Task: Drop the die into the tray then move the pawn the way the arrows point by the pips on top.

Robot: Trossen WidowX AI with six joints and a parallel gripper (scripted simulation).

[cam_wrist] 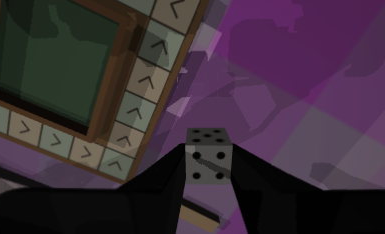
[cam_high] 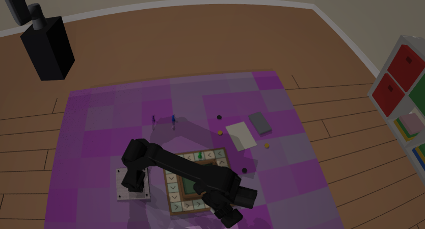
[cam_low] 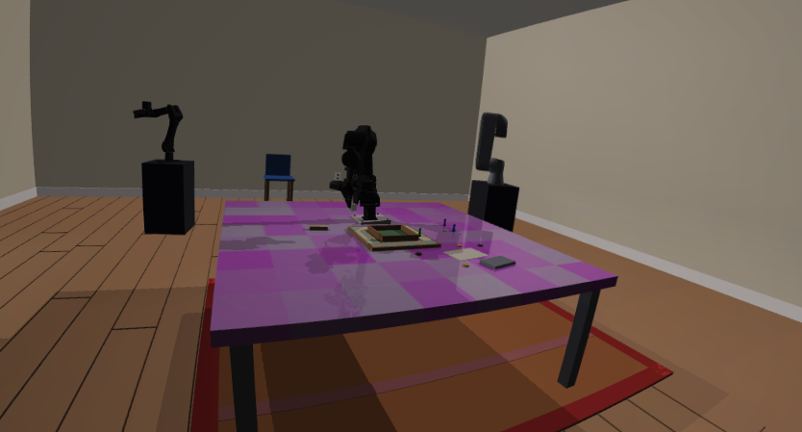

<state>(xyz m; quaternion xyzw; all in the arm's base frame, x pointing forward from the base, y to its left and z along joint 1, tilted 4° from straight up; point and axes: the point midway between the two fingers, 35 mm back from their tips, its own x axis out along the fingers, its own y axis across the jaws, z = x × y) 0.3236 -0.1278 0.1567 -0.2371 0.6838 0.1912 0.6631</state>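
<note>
The green pawn lies 290 mm to the left of my gripper tip, 100 mm below it and 50 mm behind it. The rest, counted from my gripper tip: white die: right at my gripper tip; paper sheet: 410 mm to the left, 140 mm ahead, 130 mm below; wooden block: 160 mm behind, 120 mm below, 110 mm to the right.
</note>
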